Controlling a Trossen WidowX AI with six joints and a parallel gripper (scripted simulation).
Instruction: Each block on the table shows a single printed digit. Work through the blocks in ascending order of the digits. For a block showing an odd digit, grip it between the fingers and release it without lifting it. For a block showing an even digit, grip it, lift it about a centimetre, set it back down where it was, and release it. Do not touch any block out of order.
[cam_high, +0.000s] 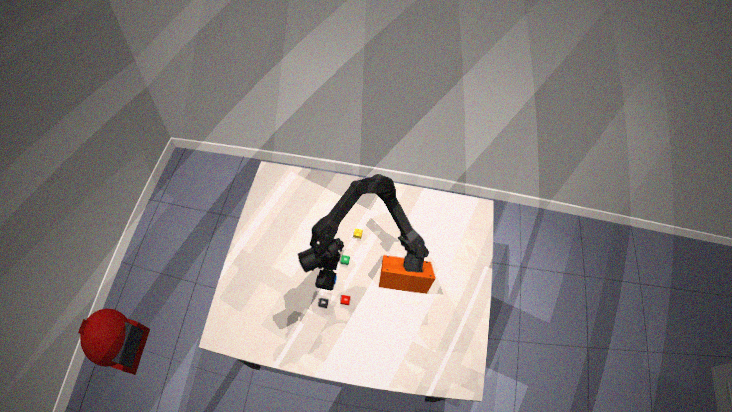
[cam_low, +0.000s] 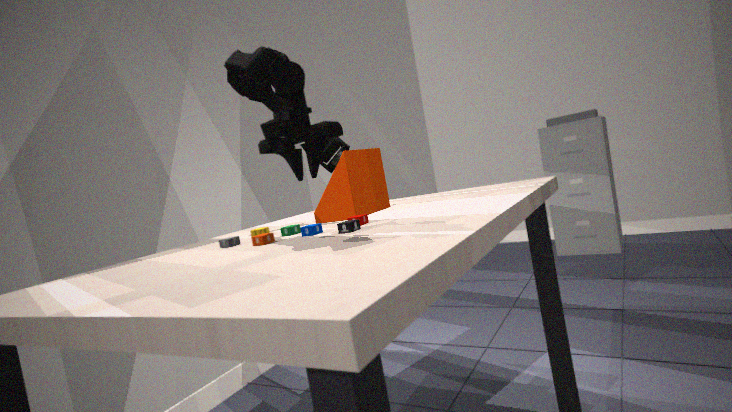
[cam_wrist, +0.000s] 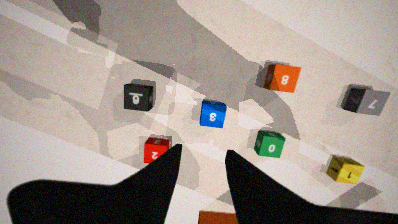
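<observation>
My gripper tip is 2 cm to the left of the blue block and 11 cm above it. The rest, counted from my gripper tip: green block (5 cm behind, 10 cm to the right, 11 cm below); red block (6 cm behind, 7 cm to the left, 11 cm below); black block (2 cm ahead, 9 cm to the left, 11 cm below).
</observation>
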